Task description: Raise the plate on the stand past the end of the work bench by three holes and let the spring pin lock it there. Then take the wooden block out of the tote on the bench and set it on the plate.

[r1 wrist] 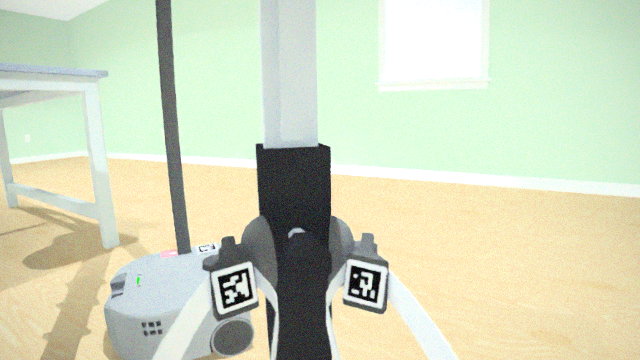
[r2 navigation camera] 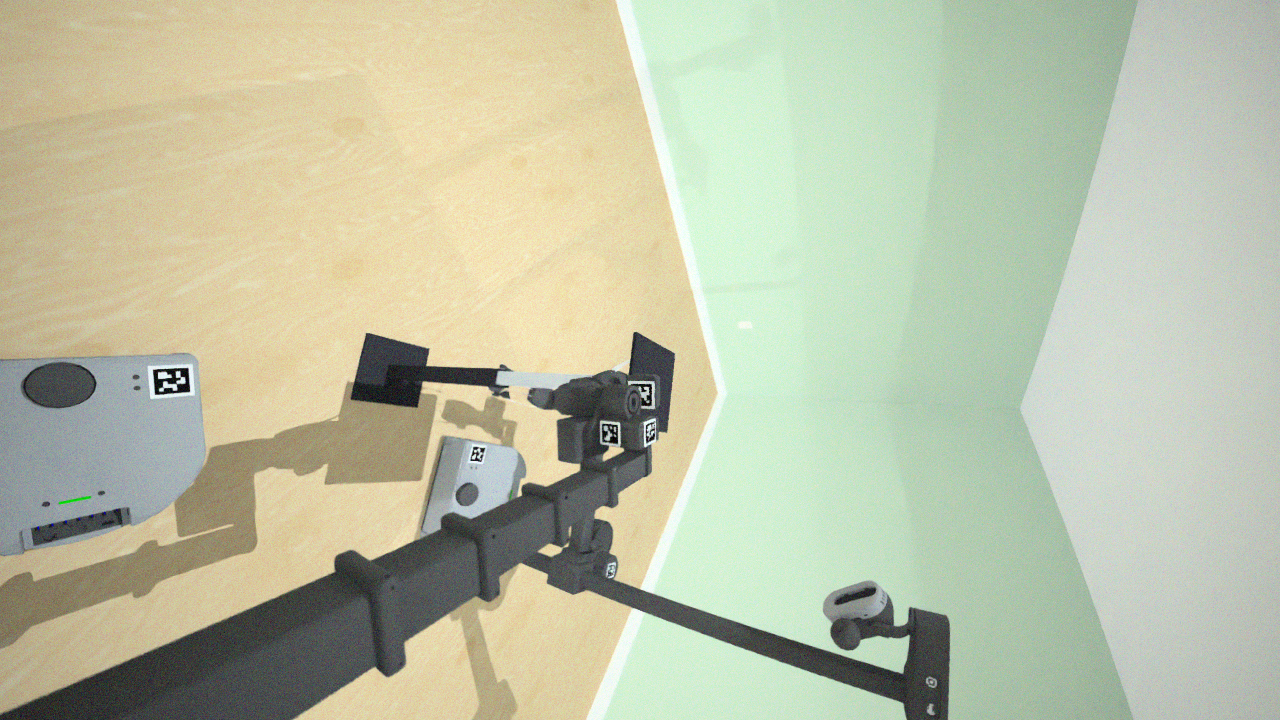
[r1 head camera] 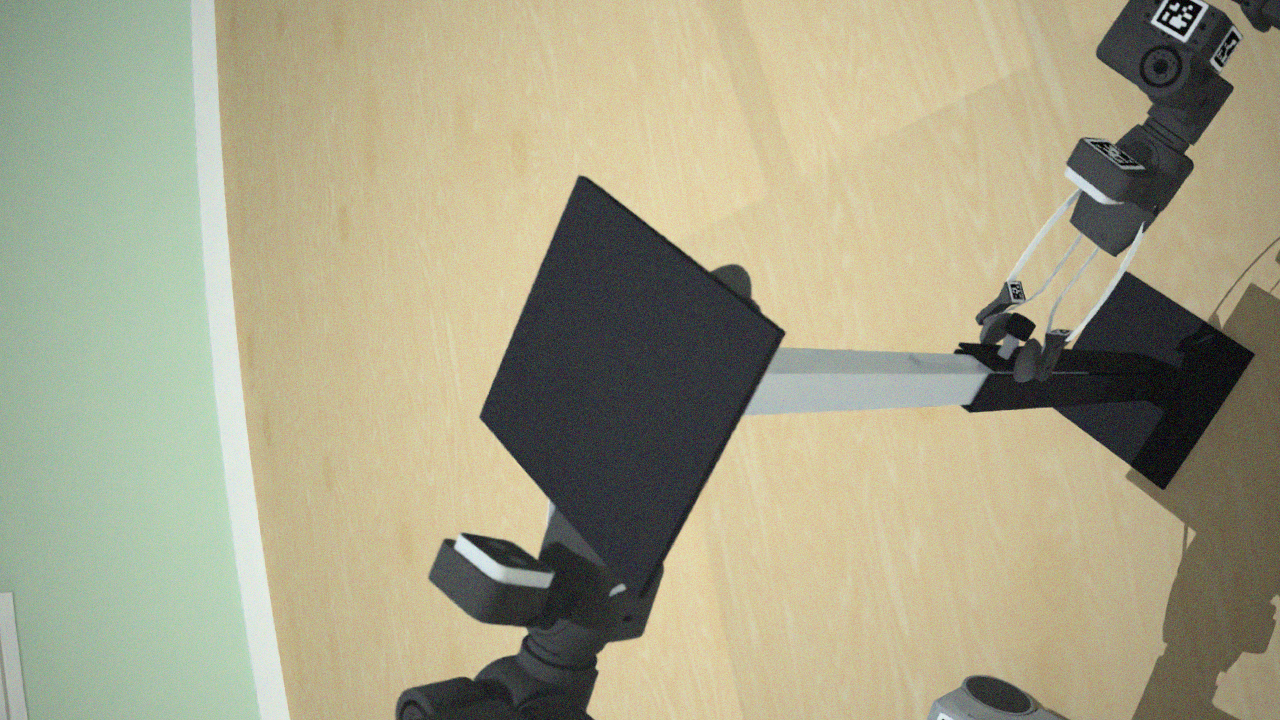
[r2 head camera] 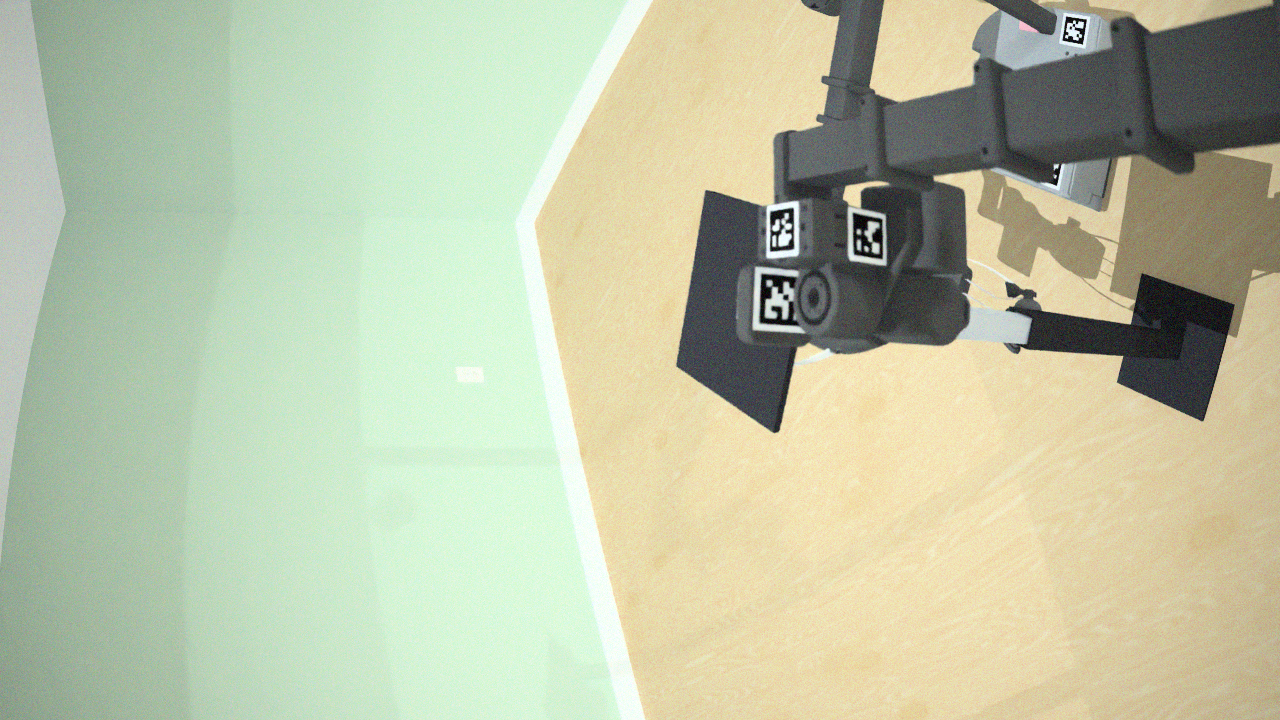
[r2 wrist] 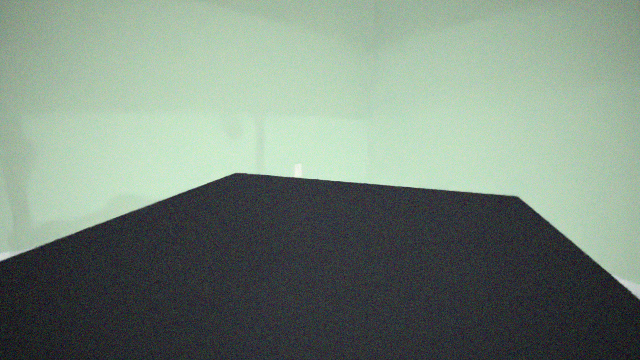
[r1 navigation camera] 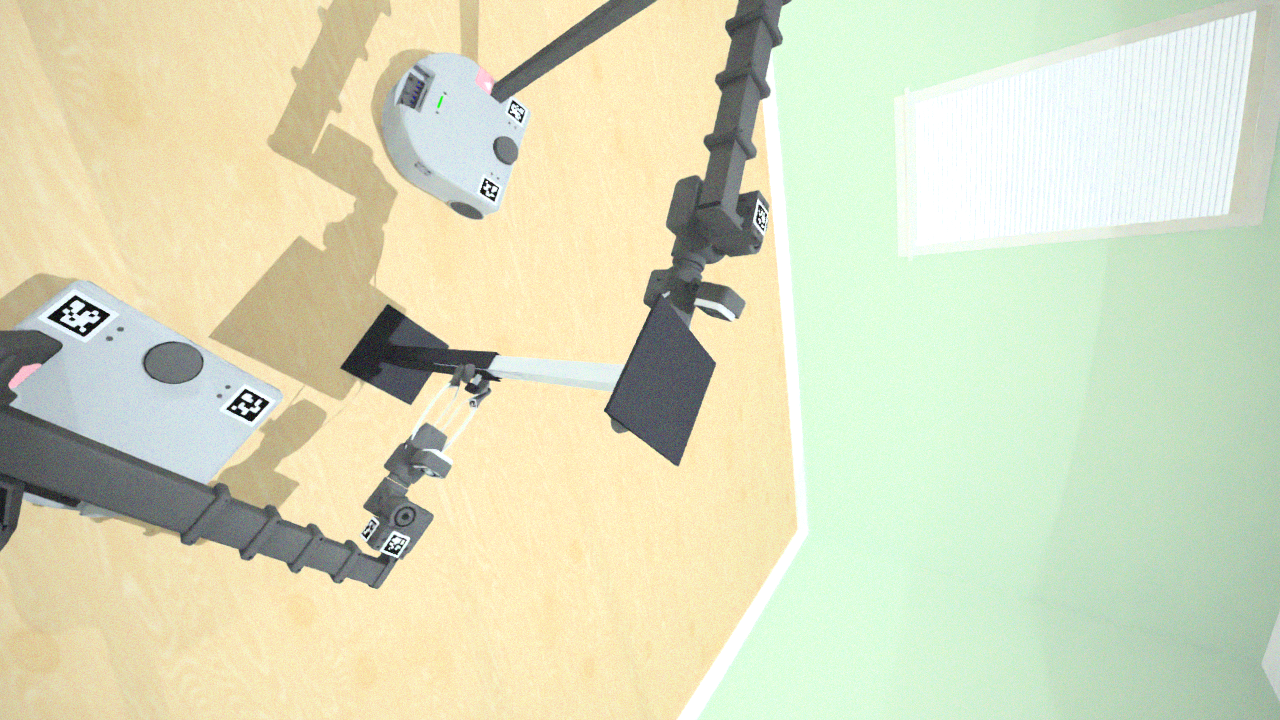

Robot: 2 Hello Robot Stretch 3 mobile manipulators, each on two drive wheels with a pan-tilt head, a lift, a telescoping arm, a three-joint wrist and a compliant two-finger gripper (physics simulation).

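Observation:
The stand's dark plate (r1 head camera: 626,376) (r1 navigation camera: 666,385) (r2 head camera: 725,295) (r2 navigation camera: 653,353) (r2 wrist: 320,275) is on top of a light grey post (r1 head camera: 859,380) (r1 wrist: 295,75), which rises from a black sleeve (r1 wrist: 293,185) (r2 navigation camera: 456,374). My r1 gripper (r1 head camera: 1014,344) (r1 navigation camera: 471,383) (r1 wrist: 300,245) is at the sleeve's upper part, its fingertips drawn in around the spring pin's knob (r1 head camera: 1018,324), which it appears to grip. My r2 gripper is under the plate, which hides most of it; one fingertip (r1 head camera: 732,282) (r1 navigation camera: 619,426) sticks out past the plate's edge. Its opening is hidden. The block and tote do not show.
The work bench (r1 wrist: 95,140) stands at the left in the r1 wrist view. The r2 base (r1 navigation camera: 447,134) (r1 wrist: 165,305) is behind the stand there. The r1 base (r1 navigation camera: 116,358) (r2 navigation camera: 474,488) is on the stand's other side. Both arms reach in at the stand; green walls stand beyond.

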